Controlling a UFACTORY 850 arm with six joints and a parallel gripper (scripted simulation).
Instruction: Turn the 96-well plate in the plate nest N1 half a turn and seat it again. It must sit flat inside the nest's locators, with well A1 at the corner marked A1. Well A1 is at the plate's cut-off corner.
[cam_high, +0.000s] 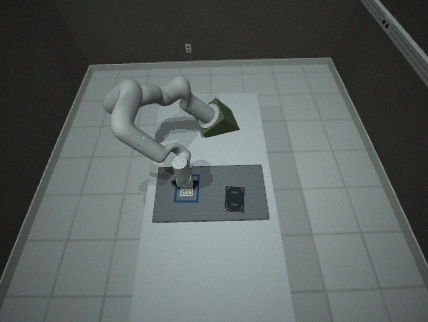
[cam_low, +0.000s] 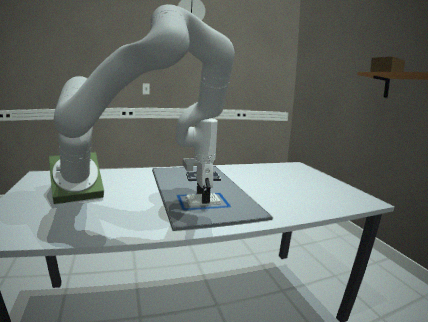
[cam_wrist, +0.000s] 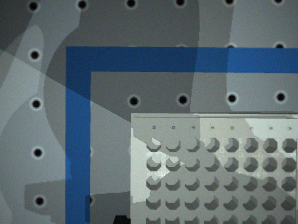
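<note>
My gripper is now 10 mm above the white 96-well plate. Round my hand: dark plate nest N1: 290 mm to the left, 120 mm ahead, 10 mm below.
</note>
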